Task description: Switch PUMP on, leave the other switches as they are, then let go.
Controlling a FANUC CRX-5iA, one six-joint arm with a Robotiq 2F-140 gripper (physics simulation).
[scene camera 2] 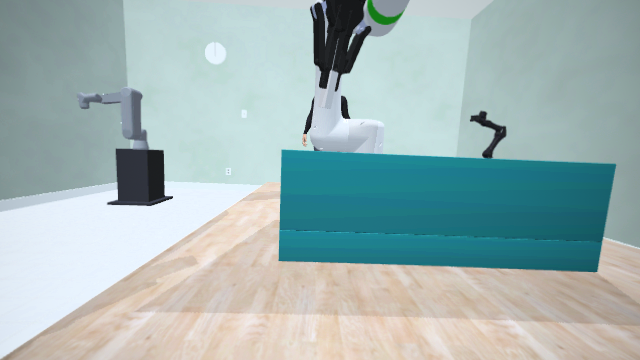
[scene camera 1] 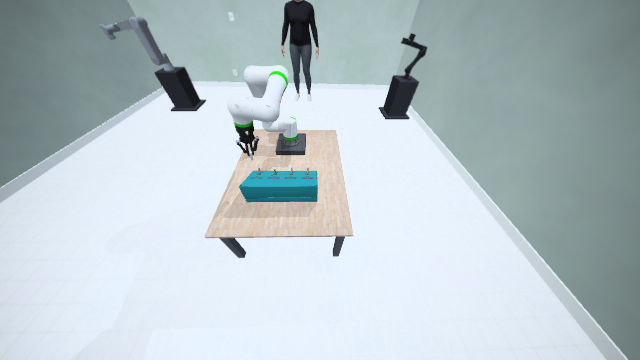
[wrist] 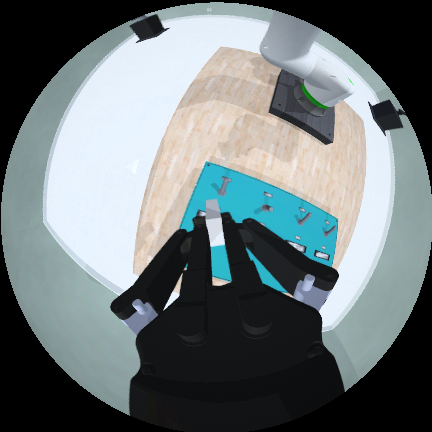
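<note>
The teal switch panel stands on the table, with levers in a row on top. The PUMP lever is second from the left; it looks short in the wrist view, and its on or off position is hard to tell. Its label is hidden behind the fingers. The leftmost lever and the two right ones also show. My gripper is shut and empty, raised above and behind the panel's left end, apart from the levers.
The robot's dark base is bolted on the wooden table behind the panel. A person and two arms on black pedestals stand farther back on the floor.
</note>
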